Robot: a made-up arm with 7 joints. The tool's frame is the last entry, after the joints.
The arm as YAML. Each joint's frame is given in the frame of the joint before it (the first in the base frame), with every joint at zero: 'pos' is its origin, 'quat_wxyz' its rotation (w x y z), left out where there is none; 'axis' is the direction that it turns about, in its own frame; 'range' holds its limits. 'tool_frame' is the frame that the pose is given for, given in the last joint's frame.
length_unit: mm
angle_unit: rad
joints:
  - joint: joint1
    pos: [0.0, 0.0, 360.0]
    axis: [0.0, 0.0, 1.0]
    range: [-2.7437, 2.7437]
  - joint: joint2
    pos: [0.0, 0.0, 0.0]
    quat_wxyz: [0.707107, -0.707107, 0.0, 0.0]
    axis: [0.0, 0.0, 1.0]
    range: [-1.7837, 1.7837]
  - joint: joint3
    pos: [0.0, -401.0, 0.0]
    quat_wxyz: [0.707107, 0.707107, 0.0, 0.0]
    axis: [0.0, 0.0, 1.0]
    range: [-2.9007, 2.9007]
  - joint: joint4
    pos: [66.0, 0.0, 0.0]
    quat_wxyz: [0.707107, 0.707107, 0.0, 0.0]
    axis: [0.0, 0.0, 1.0]
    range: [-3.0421, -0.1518]
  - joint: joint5
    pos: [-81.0, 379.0, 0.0]
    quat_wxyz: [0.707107, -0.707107, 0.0, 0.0]
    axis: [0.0, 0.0, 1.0]
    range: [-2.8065, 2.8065]
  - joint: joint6
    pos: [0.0, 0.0, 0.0]
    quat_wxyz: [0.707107, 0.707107, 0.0, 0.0]
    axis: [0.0, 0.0, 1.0]
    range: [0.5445, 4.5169]
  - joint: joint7
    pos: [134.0, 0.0, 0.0]
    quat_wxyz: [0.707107, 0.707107, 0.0, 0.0]
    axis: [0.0, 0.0, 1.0]
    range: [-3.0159, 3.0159]
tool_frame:
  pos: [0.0, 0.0, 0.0]
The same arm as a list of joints. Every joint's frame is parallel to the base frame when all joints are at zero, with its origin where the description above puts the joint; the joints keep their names.
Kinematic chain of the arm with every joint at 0, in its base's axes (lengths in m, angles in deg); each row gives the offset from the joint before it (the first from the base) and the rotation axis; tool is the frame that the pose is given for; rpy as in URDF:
joint1: xyz 0 0 0.36 axis +z
joint2: xyz 0 0 0 axis +y
joint3: xyz 0 0 0.401 axis +z
joint4: xyz 0.066 0 0 axis -y
joint5: xyz -0.081 0 0.379 axis +z
joint6: xyz 0 0 0 axis -y
joint7: xyz 0.134 0 0 axis -z
tool: xyz 0 0 0 rpy 180 0 0
Joint limits (deg, base to tool): -157.2..157.2 -102.2..102.2 -166.2..166.2 -174.3..-8.7 -160.8..160.8 31.2..258.8 -172.8..172.8

